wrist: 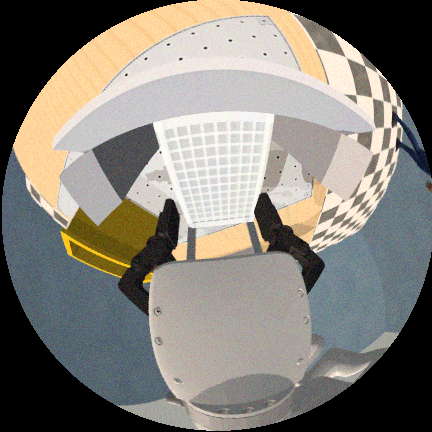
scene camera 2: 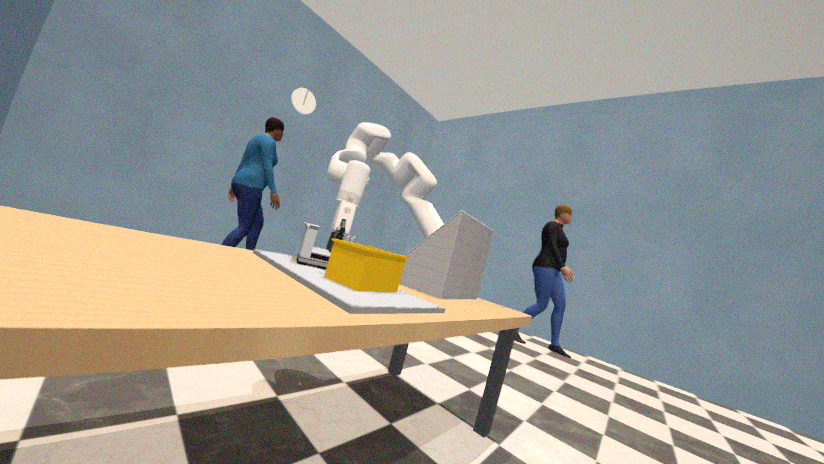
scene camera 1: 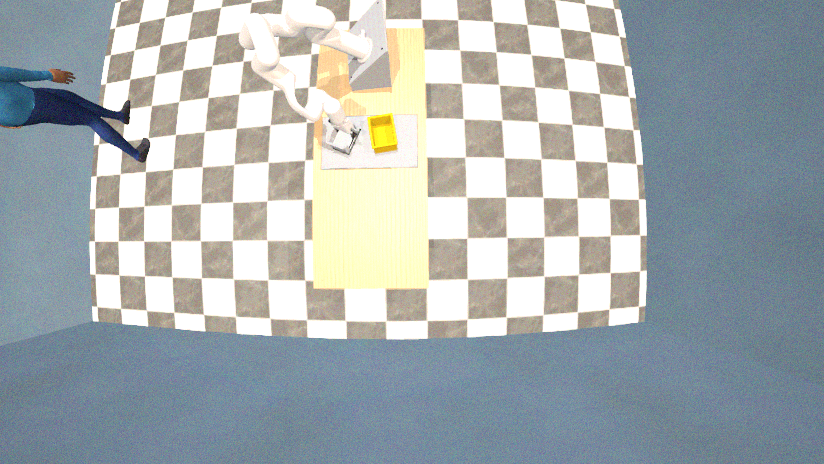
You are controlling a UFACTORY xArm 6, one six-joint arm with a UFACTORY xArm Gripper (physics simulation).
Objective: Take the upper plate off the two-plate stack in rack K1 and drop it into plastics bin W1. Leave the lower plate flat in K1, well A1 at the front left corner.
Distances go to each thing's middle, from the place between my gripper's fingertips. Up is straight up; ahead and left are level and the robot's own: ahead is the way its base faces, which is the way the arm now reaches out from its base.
The white gridded plate (wrist: 216, 161) is 20 mm ahead of my hand, 10 mm to the right of it and 10 mm below it.
